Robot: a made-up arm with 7 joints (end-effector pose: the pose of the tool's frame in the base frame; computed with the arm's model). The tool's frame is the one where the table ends.
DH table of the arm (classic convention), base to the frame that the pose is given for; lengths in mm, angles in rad. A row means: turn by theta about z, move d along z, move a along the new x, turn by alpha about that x. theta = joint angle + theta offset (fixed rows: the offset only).
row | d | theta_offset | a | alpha
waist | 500 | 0 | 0 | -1.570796
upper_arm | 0 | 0 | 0 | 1.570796
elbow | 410 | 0 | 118 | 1.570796
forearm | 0 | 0 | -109 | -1.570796
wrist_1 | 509 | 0 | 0 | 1.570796
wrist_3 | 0 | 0 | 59 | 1.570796
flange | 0 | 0 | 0 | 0
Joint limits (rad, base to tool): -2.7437..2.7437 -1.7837..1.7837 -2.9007..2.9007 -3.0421..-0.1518 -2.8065..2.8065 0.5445..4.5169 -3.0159..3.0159
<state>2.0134 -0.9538 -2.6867 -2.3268 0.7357 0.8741 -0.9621</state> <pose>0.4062 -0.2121 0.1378 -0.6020 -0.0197 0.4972</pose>
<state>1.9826 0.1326 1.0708 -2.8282 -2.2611 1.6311 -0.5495</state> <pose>-0.3875 0.0187 0.3788 -1.6592 0.6026 1.4369</pose>
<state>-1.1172 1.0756 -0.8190 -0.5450 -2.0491 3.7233 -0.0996</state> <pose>0.2162 -0.8607 0.7066 1.4848 1.4322 -0.5930</pose>
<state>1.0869 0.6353 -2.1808 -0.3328 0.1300 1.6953 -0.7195</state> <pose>0.3699 0.3640 1.3586 1.5005 0.1830 0.7408</pose>
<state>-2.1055 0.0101 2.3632 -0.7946 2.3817 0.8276 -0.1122</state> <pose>0.3902 0.1247 1.3986 -0.5498 -1.5742 0.0883</pose>
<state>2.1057 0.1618 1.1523 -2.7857 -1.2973 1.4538 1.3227</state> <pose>-0.4060 -0.0555 0.3882 0.1932 2.2346 2.0070</pose>
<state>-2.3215 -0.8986 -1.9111 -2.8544 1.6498 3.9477 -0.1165</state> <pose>-0.1702 0.2835 0.3736 2.9333 0.6649 -0.0099</pose>
